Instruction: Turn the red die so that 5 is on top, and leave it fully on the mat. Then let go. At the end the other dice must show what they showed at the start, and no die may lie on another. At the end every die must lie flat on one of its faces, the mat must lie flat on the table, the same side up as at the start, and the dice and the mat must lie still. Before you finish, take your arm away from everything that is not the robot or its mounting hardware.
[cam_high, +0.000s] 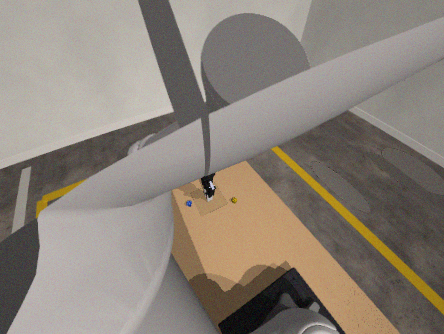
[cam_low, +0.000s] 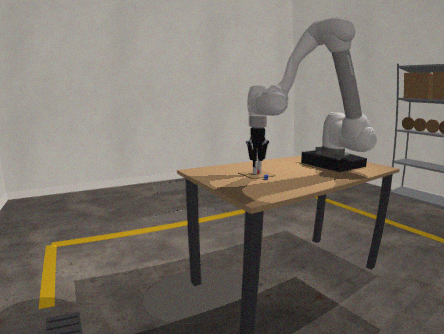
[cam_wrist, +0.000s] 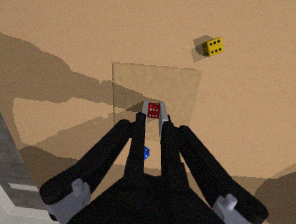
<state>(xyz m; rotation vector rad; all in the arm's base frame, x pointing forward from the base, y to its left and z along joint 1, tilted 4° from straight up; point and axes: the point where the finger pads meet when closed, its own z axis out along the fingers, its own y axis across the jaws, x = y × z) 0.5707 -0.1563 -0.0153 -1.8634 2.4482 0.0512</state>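
My gripper is now 2 cm above the red die. Also, from my hand: tan mat: 4 cm below; yellow die: 10 cm behind, 8 cm to the right, 3 cm below; blue die: 4 cm ahead, 9 cm to the left, 3 cm below.
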